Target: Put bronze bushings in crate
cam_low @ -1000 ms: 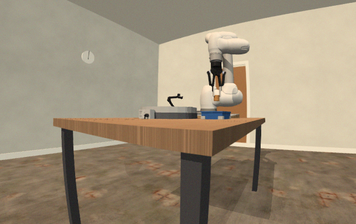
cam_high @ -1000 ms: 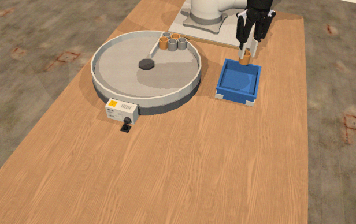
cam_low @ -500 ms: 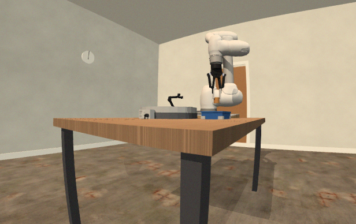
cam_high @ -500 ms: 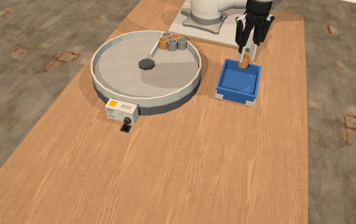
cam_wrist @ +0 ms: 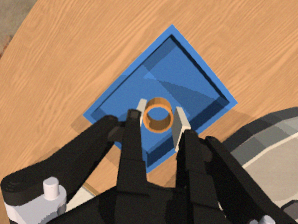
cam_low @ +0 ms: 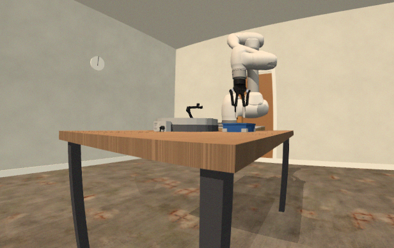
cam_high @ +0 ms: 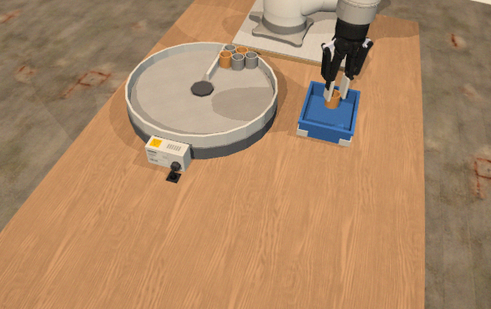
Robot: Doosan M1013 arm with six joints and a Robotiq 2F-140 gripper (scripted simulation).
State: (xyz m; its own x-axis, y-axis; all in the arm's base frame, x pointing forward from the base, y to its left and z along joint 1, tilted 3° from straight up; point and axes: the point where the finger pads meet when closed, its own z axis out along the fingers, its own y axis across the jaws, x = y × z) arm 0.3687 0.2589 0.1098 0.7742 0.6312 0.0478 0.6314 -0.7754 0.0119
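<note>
My hand is 9 cm above the crate. From my hand the other things lie so: round grey turning table (35 cm to the right, 8 cm ahead, 6 cm below).
</note>
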